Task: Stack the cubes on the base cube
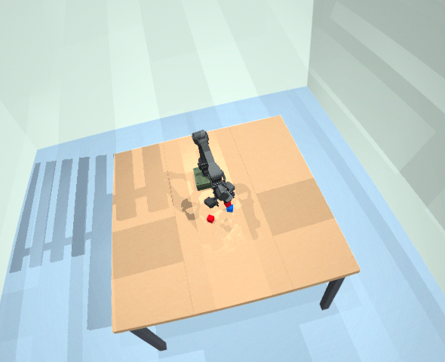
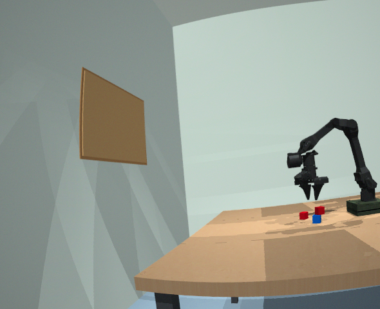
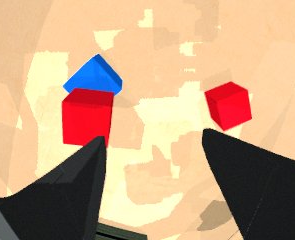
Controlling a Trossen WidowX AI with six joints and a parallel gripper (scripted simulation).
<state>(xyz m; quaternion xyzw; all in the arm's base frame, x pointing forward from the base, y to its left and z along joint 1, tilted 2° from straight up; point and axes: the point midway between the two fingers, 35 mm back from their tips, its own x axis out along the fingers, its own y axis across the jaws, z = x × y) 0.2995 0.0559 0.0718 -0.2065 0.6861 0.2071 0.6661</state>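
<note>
The blue cube is 1 cm behind my gripper tip, 4 cm to the left of it and 8 cm below it.
</note>
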